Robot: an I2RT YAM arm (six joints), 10 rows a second.
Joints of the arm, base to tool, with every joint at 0 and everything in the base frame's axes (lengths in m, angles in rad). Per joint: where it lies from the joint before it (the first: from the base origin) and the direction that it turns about. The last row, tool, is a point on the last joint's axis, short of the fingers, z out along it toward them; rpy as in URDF.
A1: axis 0 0 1 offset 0 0 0.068
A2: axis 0 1 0 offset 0.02 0.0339 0.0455
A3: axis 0 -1 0 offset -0.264 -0.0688 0
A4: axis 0 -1 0 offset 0.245 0.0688 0.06
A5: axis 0 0 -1 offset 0.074 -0.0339 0.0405
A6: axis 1 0 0 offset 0.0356 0 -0.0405
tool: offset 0 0 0 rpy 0 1.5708 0
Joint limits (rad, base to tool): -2.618..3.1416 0..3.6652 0..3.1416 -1.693..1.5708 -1.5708..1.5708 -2.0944..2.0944
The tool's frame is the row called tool.
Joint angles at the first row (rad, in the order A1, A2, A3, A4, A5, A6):
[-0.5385 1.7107 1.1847 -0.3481 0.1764 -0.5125]
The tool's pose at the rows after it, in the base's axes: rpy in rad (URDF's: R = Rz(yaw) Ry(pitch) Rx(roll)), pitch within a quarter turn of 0, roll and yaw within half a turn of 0; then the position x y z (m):
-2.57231 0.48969 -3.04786 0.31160 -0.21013 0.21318
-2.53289 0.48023 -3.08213 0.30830 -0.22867 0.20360
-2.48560 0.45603 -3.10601 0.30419 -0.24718 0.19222
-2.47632 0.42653 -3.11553 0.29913 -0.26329 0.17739
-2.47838 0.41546 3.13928 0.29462 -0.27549 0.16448
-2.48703 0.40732 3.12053 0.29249 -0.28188 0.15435
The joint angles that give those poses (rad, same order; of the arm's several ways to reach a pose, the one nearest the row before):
[-0.5766 1.7401 1.1847 -0.3004 0.1772 -0.5907]
[-0.6189 1.7783 1.1847 -0.2451 0.2089 -0.6052]
[-0.6602 1.8213 1.1847 -0.1871 0.2470 -0.6354]
[-0.6998 1.8687 1.1847 -0.1474 0.2481 -0.6731]
[-0.7299 1.9087 1.1847 -0.1154 0.2508 -0.6792]
[-0.7452 1.9385 1.1847 -0.0971 0.2504 -0.6788]

